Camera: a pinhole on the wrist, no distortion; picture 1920 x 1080 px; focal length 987.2 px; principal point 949.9 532.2 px. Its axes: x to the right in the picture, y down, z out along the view. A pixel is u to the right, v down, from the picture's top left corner.
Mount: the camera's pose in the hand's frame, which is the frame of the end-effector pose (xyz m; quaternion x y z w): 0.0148 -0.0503 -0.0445 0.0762 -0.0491 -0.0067 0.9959
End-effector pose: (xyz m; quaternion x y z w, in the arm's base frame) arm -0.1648 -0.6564 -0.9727 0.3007 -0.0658 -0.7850 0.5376
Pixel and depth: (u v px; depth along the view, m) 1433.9 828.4 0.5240
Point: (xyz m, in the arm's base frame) -0.4833 -0.9733 -0.6308
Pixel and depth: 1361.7 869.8 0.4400
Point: -0.4124 -0.8992 -0.6752
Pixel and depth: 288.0 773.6 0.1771
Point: -0.2290 -0.5642 -0.8367
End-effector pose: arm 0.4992 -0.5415 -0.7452 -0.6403 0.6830 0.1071 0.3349
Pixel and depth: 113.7 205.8 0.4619
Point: 0.8410 -0.0442 -0.6830
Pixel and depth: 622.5 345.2 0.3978
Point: 0.7679 -0.2592 -0.8436
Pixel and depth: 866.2 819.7 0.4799
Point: 0.6232 -0.2251 -1.0417
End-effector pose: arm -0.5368 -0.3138 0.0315 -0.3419 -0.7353 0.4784 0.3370
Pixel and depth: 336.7 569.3 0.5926
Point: -0.7521 -0.9255 -0.0942
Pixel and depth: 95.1 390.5 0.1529
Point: -0.5560 -0.4938 0.0672
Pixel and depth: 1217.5 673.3 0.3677
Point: -0.8644 -0.4251 -0.0086
